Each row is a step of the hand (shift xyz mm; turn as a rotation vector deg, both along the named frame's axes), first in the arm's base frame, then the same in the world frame.
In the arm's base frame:
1: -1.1 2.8 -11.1 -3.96 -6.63 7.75
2: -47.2 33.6 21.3 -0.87 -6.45 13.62
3: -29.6 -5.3 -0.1 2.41 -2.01 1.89
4: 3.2 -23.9 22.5 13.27 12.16 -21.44
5: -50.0 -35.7 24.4 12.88 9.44 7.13
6: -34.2 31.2 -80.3 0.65 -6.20 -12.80
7: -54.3 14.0 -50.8 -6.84 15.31 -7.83
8: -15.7 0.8 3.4 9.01 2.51 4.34
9: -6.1 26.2 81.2 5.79 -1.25 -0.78
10: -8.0 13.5 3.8 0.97 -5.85 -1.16
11: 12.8 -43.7 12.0 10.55 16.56 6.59
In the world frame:
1: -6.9 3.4 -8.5 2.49 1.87 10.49
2: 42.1 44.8 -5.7 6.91 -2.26 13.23
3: -0.2 28.6 9.4 0.02 -2.88 2.27
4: 2.9 -9.3 31.5 -10.89 -7.92 -24.54
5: 2.8 41.4 51.4 10.00 -13.21 -5.59
6: -40.8 51.3 -65.6 -13.92 1.31 -2.71
7: -25.9 63.9 -31.1 3.84 9.41 -15.47
8: 4.8 14.8 4.2 4.00 -9.44 -1.05
9: 80.5 -7.4 27.9 -1.98 -5.62 -0.50
10: 12.0 8.2 -7.0 -4.57 -1.19 3.77
11: -18.4 -18.3 39.3 14.14 -10.26 -11.12

